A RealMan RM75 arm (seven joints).
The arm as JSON. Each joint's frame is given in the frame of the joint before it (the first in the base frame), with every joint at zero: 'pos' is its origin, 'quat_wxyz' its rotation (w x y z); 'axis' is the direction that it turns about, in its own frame. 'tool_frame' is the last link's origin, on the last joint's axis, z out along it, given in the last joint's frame.
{
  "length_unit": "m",
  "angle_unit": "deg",
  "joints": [
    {
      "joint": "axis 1",
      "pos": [
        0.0,
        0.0,
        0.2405
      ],
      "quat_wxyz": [
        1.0,
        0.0,
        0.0,
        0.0
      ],
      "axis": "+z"
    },
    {
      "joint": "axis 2",
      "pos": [
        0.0,
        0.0,
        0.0
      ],
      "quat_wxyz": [
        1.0,
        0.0,
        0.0,
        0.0
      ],
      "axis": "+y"
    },
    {
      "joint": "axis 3",
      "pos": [
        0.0,
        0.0,
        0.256
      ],
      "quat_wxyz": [
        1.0,
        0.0,
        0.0,
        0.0
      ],
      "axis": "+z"
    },
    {
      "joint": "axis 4",
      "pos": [
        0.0,
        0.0,
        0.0
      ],
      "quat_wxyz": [
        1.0,
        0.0,
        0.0,
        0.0
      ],
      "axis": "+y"
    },
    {
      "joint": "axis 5",
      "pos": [
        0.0,
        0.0,
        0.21
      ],
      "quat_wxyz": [
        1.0,
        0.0,
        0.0,
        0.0
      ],
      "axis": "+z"
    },
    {
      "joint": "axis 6",
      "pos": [
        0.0,
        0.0,
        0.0
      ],
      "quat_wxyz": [
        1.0,
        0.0,
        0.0,
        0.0
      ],
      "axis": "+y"
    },
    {
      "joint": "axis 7",
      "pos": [
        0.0,
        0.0,
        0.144
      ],
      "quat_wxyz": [
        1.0,
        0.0,
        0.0,
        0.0
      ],
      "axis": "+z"
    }
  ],
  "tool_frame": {
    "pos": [
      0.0,
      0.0,
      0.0
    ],
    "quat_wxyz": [
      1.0,
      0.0,
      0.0,
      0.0
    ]
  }
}
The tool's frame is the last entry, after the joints.
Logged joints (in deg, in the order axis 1, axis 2, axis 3, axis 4, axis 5, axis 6, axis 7), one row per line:
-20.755 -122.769 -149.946 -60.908 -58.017 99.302 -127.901
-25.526 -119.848 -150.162 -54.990 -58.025 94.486 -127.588
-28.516 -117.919 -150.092 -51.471 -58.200 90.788 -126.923
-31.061 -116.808 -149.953 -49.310 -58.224 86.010 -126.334
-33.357 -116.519 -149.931 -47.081 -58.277 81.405 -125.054
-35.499 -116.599 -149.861 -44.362 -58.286 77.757 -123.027
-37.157 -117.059 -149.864 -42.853 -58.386 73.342 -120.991
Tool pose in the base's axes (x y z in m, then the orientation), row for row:
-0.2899 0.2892 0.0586 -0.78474 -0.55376 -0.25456 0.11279
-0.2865 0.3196 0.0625 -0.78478 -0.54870 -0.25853 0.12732
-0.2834 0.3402 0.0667 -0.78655 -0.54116 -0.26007 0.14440
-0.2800 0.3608 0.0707 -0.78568 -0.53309 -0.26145 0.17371
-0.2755 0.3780 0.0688 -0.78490 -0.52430 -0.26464 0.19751
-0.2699 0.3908 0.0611 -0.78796 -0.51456 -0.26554 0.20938
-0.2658 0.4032 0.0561 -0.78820 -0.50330 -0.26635 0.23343
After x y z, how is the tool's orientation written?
As a quaternion, x y z w.
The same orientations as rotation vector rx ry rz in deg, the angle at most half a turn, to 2 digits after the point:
-131.93 -93.10 -42.80
-130.84 -91.48 -43.10
-129.88 -89.36 -42.94
-127.64 -86.61 -42.48
-125.88 -84.09 -42.44
-125.57 -82.00 -42.32
-124.02 -79.19 -41.91

